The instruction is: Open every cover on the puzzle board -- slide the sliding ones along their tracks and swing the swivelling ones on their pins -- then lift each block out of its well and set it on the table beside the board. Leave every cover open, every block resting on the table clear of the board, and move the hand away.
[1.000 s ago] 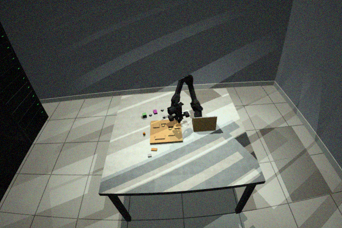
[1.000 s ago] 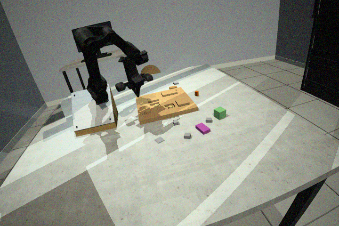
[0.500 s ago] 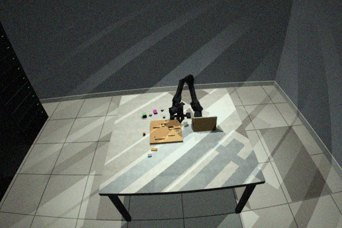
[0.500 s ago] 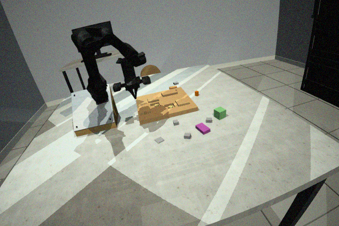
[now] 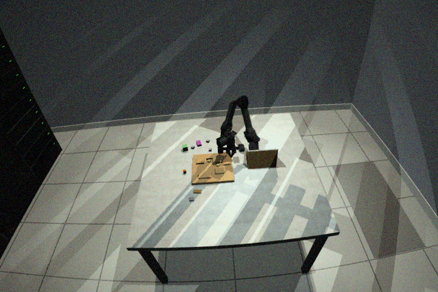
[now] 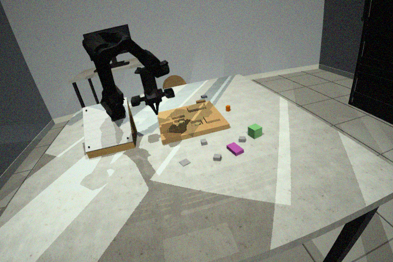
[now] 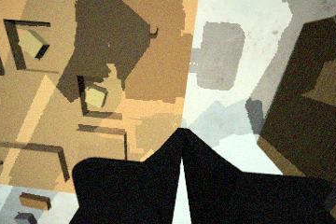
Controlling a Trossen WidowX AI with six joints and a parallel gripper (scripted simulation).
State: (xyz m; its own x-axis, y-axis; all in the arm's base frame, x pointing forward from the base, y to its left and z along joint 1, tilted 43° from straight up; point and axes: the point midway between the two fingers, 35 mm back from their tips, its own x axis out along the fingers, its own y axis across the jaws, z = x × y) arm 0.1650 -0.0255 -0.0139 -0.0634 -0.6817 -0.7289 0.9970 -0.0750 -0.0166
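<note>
Now: gripper tip 140 mm short of the tan puzzle board, 60 mm above it and 20 mm to the right of it. Round my gripper tip: magenta block (290 mm to the right, 240 mm ahead, 70 mm below); then brown block (260 mm ahead, 220 mm to the left, 80 mm below); then orange cylinder (350 mm ahead, 70 mm below, 20 mm to the left).
</note>
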